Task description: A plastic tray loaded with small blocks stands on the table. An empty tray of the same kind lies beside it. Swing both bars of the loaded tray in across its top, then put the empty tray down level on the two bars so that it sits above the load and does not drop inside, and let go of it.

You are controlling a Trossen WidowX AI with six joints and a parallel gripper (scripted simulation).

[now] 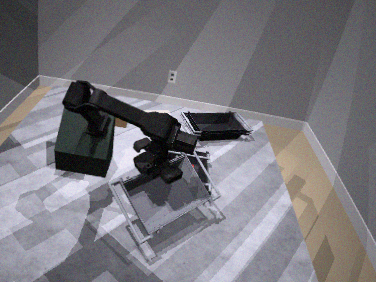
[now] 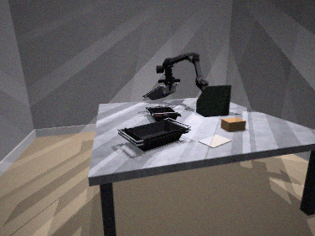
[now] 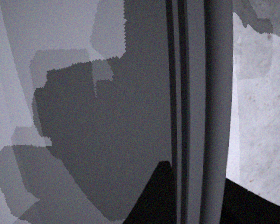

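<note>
My gripper tip is 6 cm to the left of the loaded tray and 5 cm short of it. Round my gripper tip: brown block (60 cm to the left, 16 cm behind, 14 cm below); then flat white card (71 cm to the left, 17 cm below, 6 cm ahead).
</note>
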